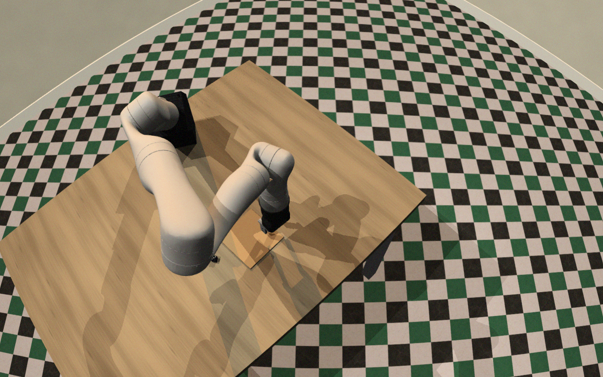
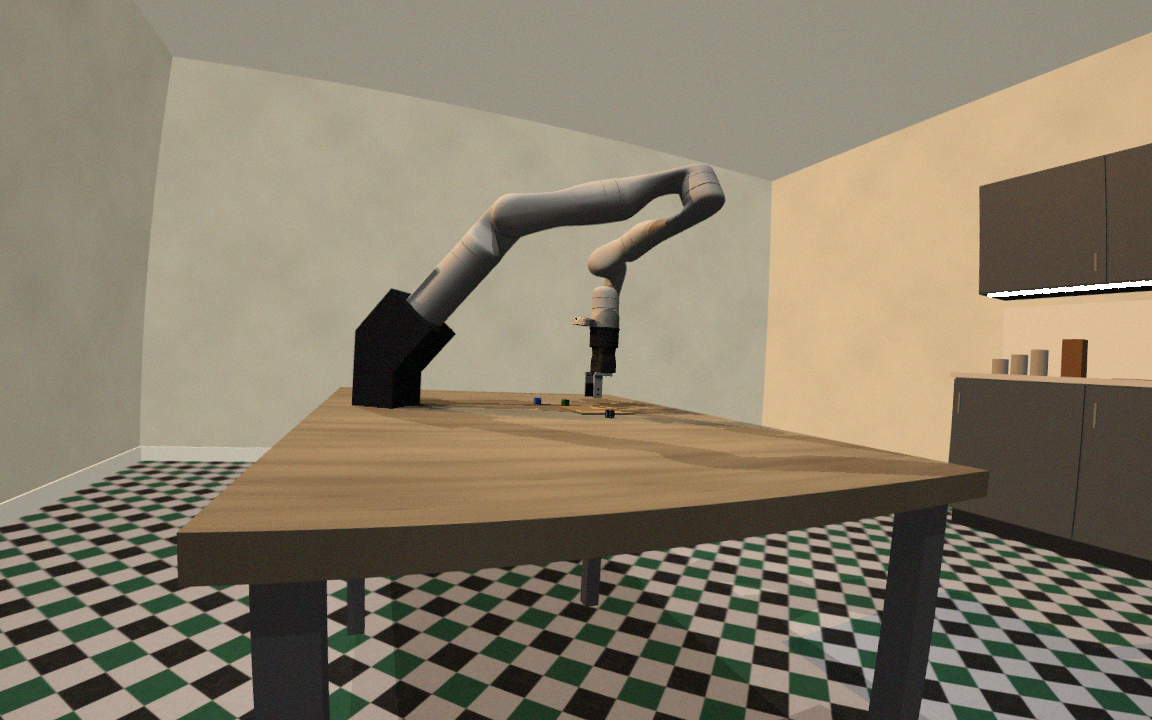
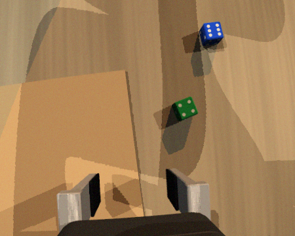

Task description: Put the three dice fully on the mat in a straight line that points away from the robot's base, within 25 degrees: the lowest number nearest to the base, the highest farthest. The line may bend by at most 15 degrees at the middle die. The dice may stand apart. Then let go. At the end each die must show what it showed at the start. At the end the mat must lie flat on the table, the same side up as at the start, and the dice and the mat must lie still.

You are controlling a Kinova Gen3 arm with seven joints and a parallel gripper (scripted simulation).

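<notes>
Now: the green die 6 cm behind my hand, 5 cm to the left of it and 4 cm below it. From my hand the other things lie so: blue die 13 cm behind, 8 cm to the left, 4 cm below; then black die 4 cm behind, 19 cm to the right, 4 cm below; then orange mat 2 cm behind, 7 cm to the right, 4 cm below.
</notes>
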